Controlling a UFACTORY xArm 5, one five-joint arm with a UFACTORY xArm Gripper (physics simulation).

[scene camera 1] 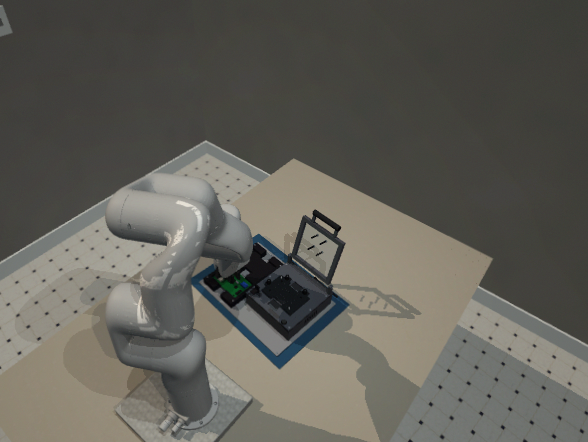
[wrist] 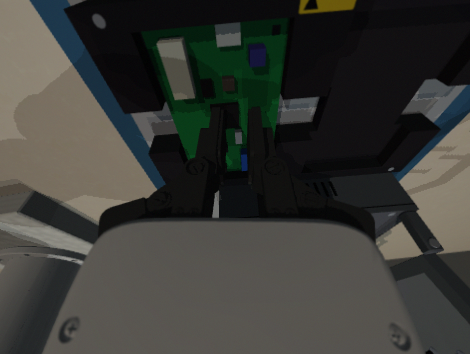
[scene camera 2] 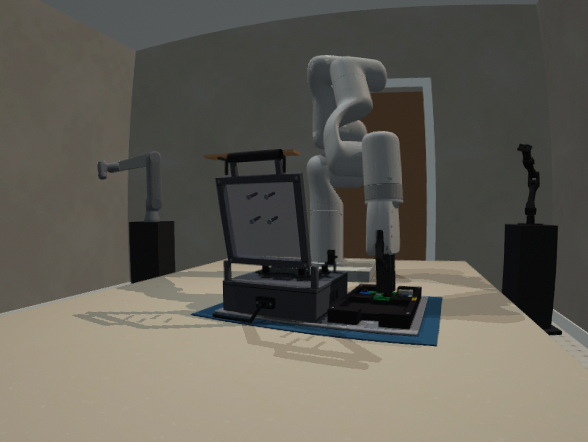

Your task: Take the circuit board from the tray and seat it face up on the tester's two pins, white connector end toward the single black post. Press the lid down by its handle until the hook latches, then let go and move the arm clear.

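Frame: origin at the arm's base, x ahead, y left, z up, level; centimetres.
Seen in the pictures: gripper, between the fingertips: (scene camera 1: 233, 278) (wrist: 236, 125) (scene camera 2: 385, 292); arm's base, origin of its link: (scene camera 1: 193, 404) (wrist: 51, 258).
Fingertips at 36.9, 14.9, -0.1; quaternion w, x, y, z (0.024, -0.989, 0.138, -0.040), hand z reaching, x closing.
Observation:
Offsets run from my fingertips to a thing's top centre, as dx, dy, dz. Level surfaces: height alone.
The green circuit board @[-0.7, +0.1, +0.0] (wrist: 235, 64) (scene camera 1: 232, 285) (scene camera 2: 380, 297) lies face up in the black tray (wrist: 113, 76) (scene camera 1: 258, 268) (scene camera 2: 380, 316), its white connector toward the tray's far left in the wrist view. My gripper (wrist: 236, 125) (scene camera 2: 384, 281) stands down over the near end of the board. Its fingers are drawn close together over the board's middle, not around its edges, with nothing held. The tester (scene camera 1: 284, 309) (scene camera 2: 280, 297) stands beside the tray with its lid (scene camera 1: 336, 264) (scene camera 2: 304, 218) raised and the handle @[+15.4, -21.3, +24.8] (scene camera 1: 327, 220) (scene camera 2: 256, 155) on top.
Tray and tester sit on a blue mat @[dz -2.6] (scene camera 1: 284, 359) (scene camera 2: 430, 328) (wrist: 94, 87) on the tan table. Two black pedestals with small arms stand beyond the table at the left (scene camera 2: 151, 249) and right (scene camera 2: 530, 266).

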